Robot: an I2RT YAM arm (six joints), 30 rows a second.
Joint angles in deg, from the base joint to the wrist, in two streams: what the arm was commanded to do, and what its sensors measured. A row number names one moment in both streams.
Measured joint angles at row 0:
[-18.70, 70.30, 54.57, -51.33, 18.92, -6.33]
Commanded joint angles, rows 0 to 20:
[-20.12, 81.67, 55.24, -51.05, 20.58, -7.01]
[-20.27, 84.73, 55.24, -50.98, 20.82, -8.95]
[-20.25, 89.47, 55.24, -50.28, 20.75, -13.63]
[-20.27, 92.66, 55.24, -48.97, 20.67, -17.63]
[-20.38, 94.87, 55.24, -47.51, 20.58, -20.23]
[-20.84, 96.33, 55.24, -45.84, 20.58, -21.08]
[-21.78, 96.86, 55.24, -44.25, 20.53, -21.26]
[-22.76, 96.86, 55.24, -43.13, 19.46, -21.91]
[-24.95, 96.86, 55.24, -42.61, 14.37, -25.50]
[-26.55, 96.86, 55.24, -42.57, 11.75, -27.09]
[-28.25, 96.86, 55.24, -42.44, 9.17, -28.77]
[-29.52, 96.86, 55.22, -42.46, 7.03, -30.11]
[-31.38, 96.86, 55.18, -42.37, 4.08, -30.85]
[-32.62, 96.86, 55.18, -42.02, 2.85, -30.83]
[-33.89, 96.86, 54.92, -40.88, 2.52, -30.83]
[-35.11, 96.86, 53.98, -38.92, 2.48, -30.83]
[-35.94, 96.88, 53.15, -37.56, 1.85, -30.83]
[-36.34, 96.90, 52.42, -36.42, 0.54, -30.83]
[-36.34, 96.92, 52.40, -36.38, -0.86, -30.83]
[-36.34, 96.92, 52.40, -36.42, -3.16, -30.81]
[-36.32, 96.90, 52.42, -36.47, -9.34, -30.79]
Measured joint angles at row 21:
[-36.32, 96.29, 53.45, -36.38, 0.78, -30.63]
